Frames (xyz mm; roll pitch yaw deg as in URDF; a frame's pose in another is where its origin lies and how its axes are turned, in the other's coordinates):
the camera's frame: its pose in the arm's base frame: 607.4 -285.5 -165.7 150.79 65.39 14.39
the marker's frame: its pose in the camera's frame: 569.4 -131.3 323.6 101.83 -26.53 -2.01
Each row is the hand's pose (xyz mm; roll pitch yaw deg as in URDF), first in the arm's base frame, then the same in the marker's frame.
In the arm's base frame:
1: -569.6 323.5 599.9 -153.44 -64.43 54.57
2: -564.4 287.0 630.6 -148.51 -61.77 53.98
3: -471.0 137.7 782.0 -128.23 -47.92 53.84
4: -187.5 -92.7 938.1 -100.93 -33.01 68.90
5: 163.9 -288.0 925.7 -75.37 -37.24 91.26
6: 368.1 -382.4 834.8 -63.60 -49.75 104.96
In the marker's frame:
1: -1581.5 702.5 854.4 -36.89 -0.52 -159.61
2: -1604.6 717.4 815.1 -32.53 -1.46 -157.10
3: -1721.1 717.1 614.1 -13.33 -7.36 -144.53
4: -1817.5 591.8 249.7 21.70 -24.57 -136.80
5: -1751.4 382.3 -87.3 69.27 -35.00 -154.78
6: -1634.4 247.2 -251.4 99.48 -28.16 -171.70

